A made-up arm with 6 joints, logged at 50 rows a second.
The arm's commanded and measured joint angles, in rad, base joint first. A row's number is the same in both.
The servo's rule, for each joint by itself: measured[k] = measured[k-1] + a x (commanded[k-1-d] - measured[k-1]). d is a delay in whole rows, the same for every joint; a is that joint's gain. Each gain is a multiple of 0.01, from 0.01 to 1. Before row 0 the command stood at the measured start. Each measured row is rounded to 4 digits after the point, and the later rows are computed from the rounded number. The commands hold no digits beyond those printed.
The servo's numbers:
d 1
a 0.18 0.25 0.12 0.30 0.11 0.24
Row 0, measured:
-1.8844, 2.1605, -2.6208, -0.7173, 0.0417, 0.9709
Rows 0 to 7, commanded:
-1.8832, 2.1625, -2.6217, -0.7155, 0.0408, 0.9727
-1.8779, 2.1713, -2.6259, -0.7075, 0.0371, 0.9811
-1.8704, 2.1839, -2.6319, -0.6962, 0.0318, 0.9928
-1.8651, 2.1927, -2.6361, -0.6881, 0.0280, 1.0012
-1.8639, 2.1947, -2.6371, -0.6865, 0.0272, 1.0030
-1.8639, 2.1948, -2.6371, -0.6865, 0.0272, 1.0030
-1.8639, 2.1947, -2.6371, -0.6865, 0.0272, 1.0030
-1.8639, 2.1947, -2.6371, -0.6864, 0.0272, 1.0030
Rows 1 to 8, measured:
-1.8844, 2.1605, -2.6208, -0.7173, 0.0417, 0.9709
-1.8842, 2.1610, -2.6209, -0.7168, 0.0416, 0.9713
-1.8831, 2.1636, -2.6215, -0.7140, 0.0411, 0.9737
-1.8808, 2.1687, -2.6227, -0.7087, 0.0401, 0.9783
-1.8780, 2.1747, -2.6243, -0.7025, 0.0388, 0.9838
-1.8755, 2.1797, -2.6258, -0.6977, 0.0375, 0.9884
-1.8734, 2.1835, -2.6272, -0.6943, 0.0364, 0.9919
-1.8717, 2.1863, -2.6284, -0.6920, 0.0354, 0.9946

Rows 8 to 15, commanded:
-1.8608, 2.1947, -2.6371, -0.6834, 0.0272, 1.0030
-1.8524, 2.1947, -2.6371, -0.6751, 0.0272, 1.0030
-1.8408, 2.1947, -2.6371, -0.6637, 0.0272, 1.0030
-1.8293, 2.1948, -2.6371, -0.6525, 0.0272, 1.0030
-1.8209, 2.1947, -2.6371, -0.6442, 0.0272, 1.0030
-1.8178, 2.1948, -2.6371, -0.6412, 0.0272, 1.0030
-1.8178, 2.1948, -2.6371, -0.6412, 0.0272, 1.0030
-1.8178, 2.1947, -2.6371, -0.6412, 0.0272, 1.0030
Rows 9 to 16, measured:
-1.8703, 2.1884, -2.6294, -0.6903, 0.0345, 0.9966
-1.8686, 2.1900, -2.6303, -0.6882, 0.0337, 0.9981
-1.8657, 2.1912, -2.6311, -0.6843, 0.0330, 0.9993
-1.8612, 2.1921, -2.6318, -0.6781, 0.0324, 1.0002
-1.8555, 2.1928, -2.6324, -0.6704, 0.0318, 1.0009
-1.8493, 2.1933, -2.6330, -0.6625, 0.0313, 1.0014
-1.8436, 2.1937, -2.6335, -0.6561, 0.0308, 1.0018
-1.8390, 2.1940, -2.6339, -0.6516, 0.0304, 1.0021

